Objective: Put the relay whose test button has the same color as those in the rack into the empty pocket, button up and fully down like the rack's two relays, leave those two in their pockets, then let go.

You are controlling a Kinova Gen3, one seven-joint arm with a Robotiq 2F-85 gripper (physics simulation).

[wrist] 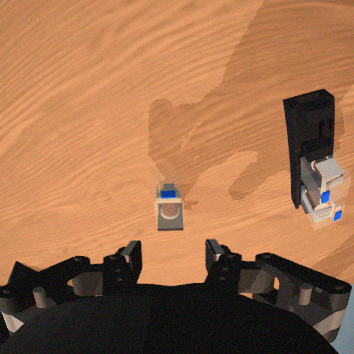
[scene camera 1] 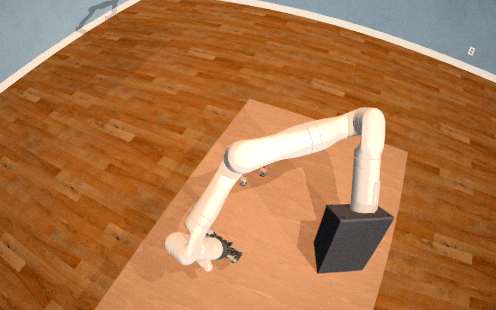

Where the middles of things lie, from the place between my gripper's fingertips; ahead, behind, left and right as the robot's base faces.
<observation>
Right now my hand is 1 cm to the right of the blue-button relay (wrist: 167, 194) and 4 cm above it. From my hand the other things lie so: black rack (wrist: 309, 117) (12 cm ahead, 1 cm to the left, 4 cm below).
</observation>
